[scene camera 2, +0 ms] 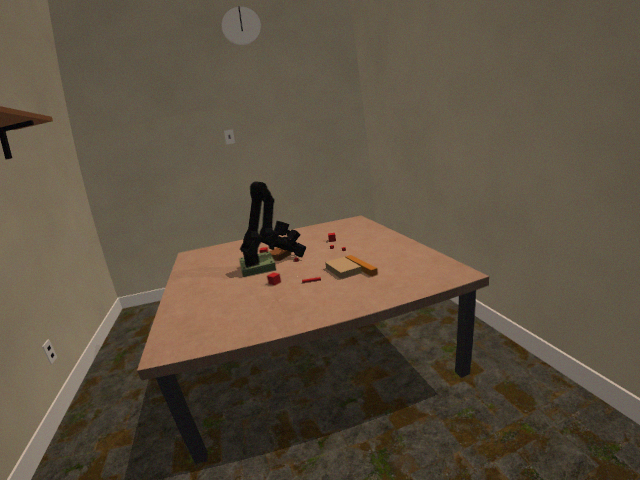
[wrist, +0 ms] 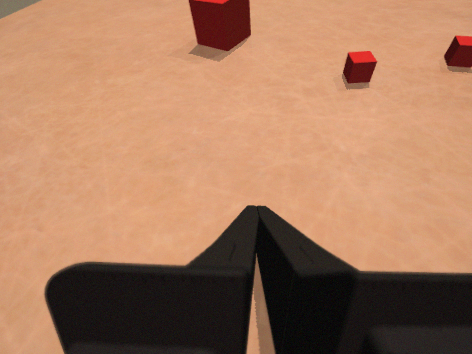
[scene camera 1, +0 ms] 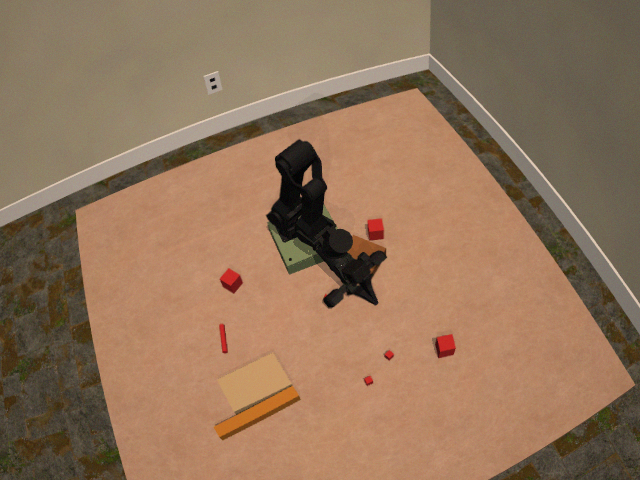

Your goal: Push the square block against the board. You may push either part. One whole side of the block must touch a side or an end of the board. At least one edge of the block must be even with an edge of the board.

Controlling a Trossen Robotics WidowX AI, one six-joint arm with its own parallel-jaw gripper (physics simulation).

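Seen in the pictures: gripper, between the fingertips: (wrist: 255, 215) (scene camera 1: 377, 304); arm's base, origin of its link: (scene camera 2: 252, 263) (scene camera 1: 290, 229).
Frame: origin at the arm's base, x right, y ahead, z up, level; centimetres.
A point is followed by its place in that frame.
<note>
A flat tan block (scene camera 1: 254, 382) {z -1.0, x 24.7, y 37.6 cm} (scene camera 2: 342, 266) {z -1.0, x 27.4, y 36.4 cm}, the likely square block, lies with one long side along an orange board (scene camera 1: 258, 413) {z -1.0, x 26.9, y 45.7 cm} (scene camera 2: 361, 265) {z -1.4, x 30.6, y 44.1 cm}. They touch or nearly touch; a thin dark line shows between them. At one end their edges look about even, and the board reaches past the block at the other end. I cannot tell exactly whether the side fully touches. My gripper (scene camera 1: 376, 302) {z -3.1, x -11.3, y 29.6 cm} (wrist: 255, 215) {z -3.1, x -11.3, y 29.6 cm} is shut with nothing between the fingers. It hangs over the table well away from both, on the robot's side. The block and board do not show in the wrist view.
A brown block (scene camera 1: 366, 244) {z -1.0, x -16.4, y 13.0 cm} (scene camera 2: 281, 253) {z -1.1, x -8.8, y 16.5 cm} lies partly behind the arm, by the green base (scene camera 1: 297, 257) {z 0.1, x 1.7, y 9.4 cm} (scene camera 2: 258, 267) {z -0.9, x 4.9, y 2.4 cm}. Red cubes (scene camera 1: 375, 229) {z -0.2, x -20.5, y 10.3 cm} (scene camera 1: 231, 280) {z -0.1, x 20.0, y 8.2 cm} (scene camera 1: 445, 346) {z -0.1, x -20.0, y 49.6 cm} (wrist: 220, 22) {z -1.6, x -19.8, y 46.5 cm}, small red cubes (scene camera 1: 388, 354) {z -2.5, x -7.4, y 43.9 cm} (scene camera 1: 368, 380) {z -2.5, x -0.1, y 48.0 cm} (wrist: 360, 67) {z -2.9, x -7.6, y 43.1 cm} and a red rod (scene camera 1: 223, 338) {z -2.8, x 27.8, y 22.0 cm} (scene camera 2: 311, 280) {z -3.4, x 28.5, y 21.5 cm} lie around.
</note>
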